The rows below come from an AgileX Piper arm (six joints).
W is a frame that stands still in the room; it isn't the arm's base.
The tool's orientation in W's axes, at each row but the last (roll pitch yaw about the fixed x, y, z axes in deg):
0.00, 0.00, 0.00
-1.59, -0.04, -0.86
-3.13, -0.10, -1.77
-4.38, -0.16, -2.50
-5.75, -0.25, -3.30
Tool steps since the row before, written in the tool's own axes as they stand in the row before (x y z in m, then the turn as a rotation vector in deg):
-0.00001, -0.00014, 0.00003, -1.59, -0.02, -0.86
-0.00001, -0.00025, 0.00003, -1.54, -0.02, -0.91
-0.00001, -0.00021, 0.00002, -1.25, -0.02, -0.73
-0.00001, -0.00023, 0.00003, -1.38, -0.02, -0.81
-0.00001, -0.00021, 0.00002, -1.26, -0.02, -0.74
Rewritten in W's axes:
-0.00001, -0.00014, 0.00003, -1.59, -0.02, -0.86
-0.00001, -0.00025, 0.00004, -1.54, -0.02, -0.91
-0.00002, -0.00021, 0.00003, -1.25, -0.02, -0.73
-0.00002, -0.00023, 0.00005, -1.38, -0.02, -0.81
-0.00002, -0.00021, 0.00004, -1.26, -0.02, -0.74

